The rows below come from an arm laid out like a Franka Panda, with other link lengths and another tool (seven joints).
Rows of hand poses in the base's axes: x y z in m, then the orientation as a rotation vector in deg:
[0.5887, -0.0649, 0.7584, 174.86, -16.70, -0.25]
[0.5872, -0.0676, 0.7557, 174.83, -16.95, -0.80]
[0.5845, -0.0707, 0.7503, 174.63, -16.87, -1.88]
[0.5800, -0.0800, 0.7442, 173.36, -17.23, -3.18]
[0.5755, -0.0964, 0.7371, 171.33, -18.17, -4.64]
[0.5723, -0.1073, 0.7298, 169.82, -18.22, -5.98]
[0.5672, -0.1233, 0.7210, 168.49, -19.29, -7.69]
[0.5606, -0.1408, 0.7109, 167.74, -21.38, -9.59]
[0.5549, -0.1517, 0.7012, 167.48, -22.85, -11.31]
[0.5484, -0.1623, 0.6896, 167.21, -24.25, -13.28]
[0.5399, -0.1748, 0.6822, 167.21, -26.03, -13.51]
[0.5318, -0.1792, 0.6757, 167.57, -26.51, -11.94]
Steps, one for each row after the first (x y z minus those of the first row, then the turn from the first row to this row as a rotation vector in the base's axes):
[-0.0015, -0.0027, -0.0027, 0.03, 0.35, -0.18]
[-0.0042, -0.0058, -0.0081, -0.10, 1.07, -0.16]
[-0.0087, -0.0151, -0.0142, -1.23, 2.03, -0.51]
[-0.0132, -0.0315, -0.0213, -3.02, 3.17, -1.30]
[-0.0164, -0.0424, -0.0286, -4.38, 4.22, -1.47]
[-0.0215, -0.0584, -0.0374, -5.41, 5.47, -2.32]
[-0.0281, -0.0759, -0.0475, -5.69, 6.74, -3.83]
[-0.0338, -0.0868, -0.0572, -5.55, 7.85, -4.87]
[-0.0403, -0.0974, -0.0688, -5.37, 9.13, -5.88]
[-0.0488, -0.1099, -0.0762, -5.08, 9.20, -7.07]
[-0.0569, -0.1143, -0.0827, -4.87, 8.09, -7.32]

